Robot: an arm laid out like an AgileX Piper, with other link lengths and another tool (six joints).
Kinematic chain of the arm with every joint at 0, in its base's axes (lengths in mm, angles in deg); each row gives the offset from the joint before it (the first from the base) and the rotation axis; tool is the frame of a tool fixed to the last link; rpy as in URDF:
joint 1: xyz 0 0 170.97 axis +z
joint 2: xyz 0 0 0 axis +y
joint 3: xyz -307.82 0 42.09 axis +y
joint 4: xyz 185.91 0 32.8 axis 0.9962 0 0.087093
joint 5: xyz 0 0 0 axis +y
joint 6: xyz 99.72 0 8.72 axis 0.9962 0 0.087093
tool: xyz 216.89 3 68.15 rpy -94.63 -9.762 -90.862
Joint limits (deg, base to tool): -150..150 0..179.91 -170..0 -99.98..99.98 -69.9..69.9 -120..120
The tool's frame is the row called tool.
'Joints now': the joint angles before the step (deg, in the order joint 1, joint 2, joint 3, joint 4, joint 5, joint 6). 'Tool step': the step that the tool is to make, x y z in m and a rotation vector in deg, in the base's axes. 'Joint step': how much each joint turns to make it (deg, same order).
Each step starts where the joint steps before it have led.
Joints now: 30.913 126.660 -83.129 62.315 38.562 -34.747
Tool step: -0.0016 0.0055 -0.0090 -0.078 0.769 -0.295
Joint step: 0.796 1.317 -0.343 0.887 -0.694 0.075
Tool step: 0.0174 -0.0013 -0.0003 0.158 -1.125 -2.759
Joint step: 0.086 0.678 -0.739 1.158 -2.663 0.371
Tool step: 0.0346 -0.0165 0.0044 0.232 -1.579 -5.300
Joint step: -1.642 0.302 -1.006 0.807 -3.246 1.229
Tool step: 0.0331 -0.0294 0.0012 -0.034 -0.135 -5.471
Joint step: -3.129 0.210 -0.889 -0.812 -1.467 2.564
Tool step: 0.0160 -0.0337 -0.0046 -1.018 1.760 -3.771
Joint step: -3.380 -0.465 -0.058 -3.985 0.819 4.769
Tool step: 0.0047 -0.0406 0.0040 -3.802 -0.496 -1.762
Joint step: -2.824 -3.288 2.307 -7.550 -0.079 4.623
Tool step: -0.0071 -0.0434 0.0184 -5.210 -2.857 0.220
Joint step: -2.474 -6.458 5.172 -8.148 -0.724 2.117
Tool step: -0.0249 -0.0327 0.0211 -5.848 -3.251 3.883
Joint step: -1.719 -7.748 6.098 -7.757 0.823 -0.952
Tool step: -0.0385 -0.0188 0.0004 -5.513 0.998 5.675
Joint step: -0.747 -5.048 3.496 -7.656 4.851 -0.054
